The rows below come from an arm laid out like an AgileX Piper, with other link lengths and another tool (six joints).
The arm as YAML. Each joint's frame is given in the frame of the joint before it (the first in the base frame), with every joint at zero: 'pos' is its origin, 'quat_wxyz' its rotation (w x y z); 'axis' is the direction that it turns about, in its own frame. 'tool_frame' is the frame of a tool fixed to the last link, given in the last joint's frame.
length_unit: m
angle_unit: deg
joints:
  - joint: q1
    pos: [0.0, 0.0, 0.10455]
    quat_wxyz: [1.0, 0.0, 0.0, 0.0]
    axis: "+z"
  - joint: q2
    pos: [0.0, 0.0, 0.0]
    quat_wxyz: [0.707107, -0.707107, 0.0, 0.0]
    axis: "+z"
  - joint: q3
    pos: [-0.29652, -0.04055, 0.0]
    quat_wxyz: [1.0, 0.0, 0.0, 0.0]
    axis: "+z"
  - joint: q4
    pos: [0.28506, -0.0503, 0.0]
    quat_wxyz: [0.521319, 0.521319, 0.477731, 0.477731]
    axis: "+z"
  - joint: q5
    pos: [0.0, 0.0, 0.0]
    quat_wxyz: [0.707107, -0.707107, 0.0, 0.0]
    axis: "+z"
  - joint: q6
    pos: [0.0, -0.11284, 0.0]
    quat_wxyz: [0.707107, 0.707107, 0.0, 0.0]
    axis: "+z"
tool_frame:
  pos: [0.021, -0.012, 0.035]
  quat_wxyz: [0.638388, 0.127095, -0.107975, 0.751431]
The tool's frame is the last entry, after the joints.
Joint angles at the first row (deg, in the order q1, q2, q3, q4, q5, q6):
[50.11, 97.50, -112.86, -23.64, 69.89, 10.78]
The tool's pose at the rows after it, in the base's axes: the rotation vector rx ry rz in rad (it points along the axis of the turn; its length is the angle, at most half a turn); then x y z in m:
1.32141 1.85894 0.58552 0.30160 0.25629 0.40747
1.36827 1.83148 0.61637 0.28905 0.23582 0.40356
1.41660 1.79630 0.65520 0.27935 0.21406 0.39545
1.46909 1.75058 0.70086 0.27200 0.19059 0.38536
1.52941 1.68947 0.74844 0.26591 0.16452 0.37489
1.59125 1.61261 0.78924 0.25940 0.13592 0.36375
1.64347 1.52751 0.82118 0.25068 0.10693 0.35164
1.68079 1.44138 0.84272 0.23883 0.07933 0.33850
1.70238 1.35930 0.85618 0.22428 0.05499 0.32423
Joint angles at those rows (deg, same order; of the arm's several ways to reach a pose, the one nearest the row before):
[49.79, 91.99, -106.39, -23.76, 67.70, 13.40]
[48.97, 86.26, -98.77, -23.84, 64.57, 16.19]
[47.40, 80.55, -90.77, -23.76, 60.41, 18.77]
[44.93, 74.95, -82.93, -23.37, 55.63, 20.96]
[41.43, 69.41, -75.51, -22.64, 50.70, 22.72]
[37.07, 63.84, -68.39, -21.78, 45.97, 24.01]
[32.28, 58.20, -61.51, -20.93, 41.60, 24.67]
[27.47, 52.45, -54.87, -20.14, 37.80, 24.67]
[22.98, 46.61, -48.48, -19.61, 34.55, 24.32]

